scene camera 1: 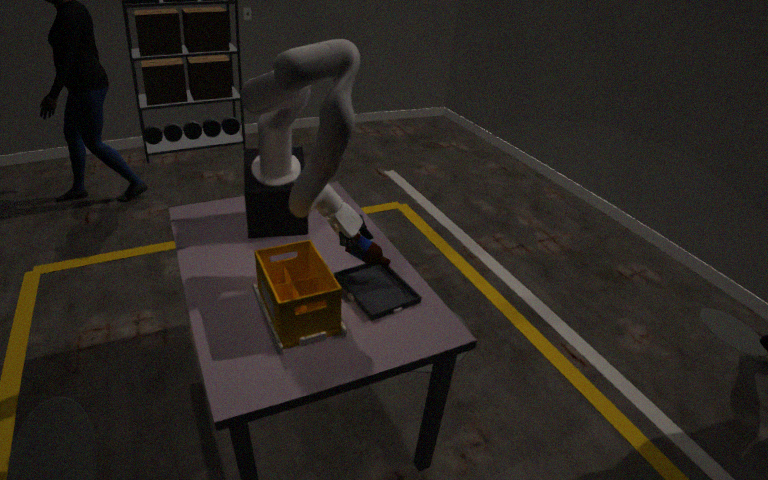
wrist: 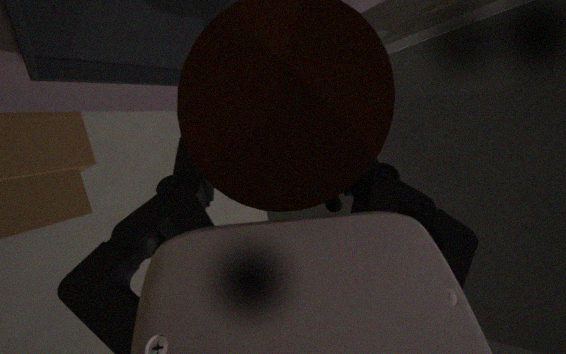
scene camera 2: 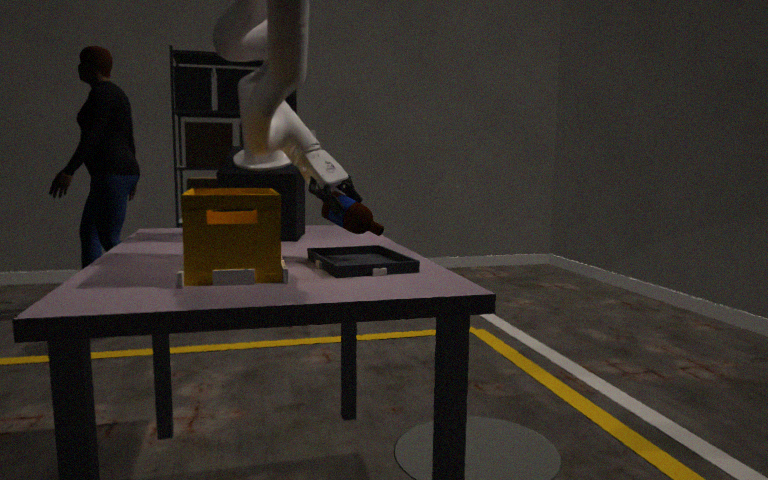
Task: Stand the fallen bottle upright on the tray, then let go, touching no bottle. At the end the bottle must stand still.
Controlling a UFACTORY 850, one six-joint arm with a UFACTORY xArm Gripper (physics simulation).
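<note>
A dark red-brown bottle with a blue band is held in the air, tilted with its neck pointing down and to the right in both scene views. My gripper is shut on the bottle around its blue band. In the wrist view a round brown end of the bottle hides the fingertips. The black tray lies flat on the table. The bottle hangs above and behind the tray's back edge, apart from it in scene camera 2.
A yellow crate with dividers stands on the table, left of the tray. The arm's black pedestal is behind it. A person and a shelf rack are at the back left.
</note>
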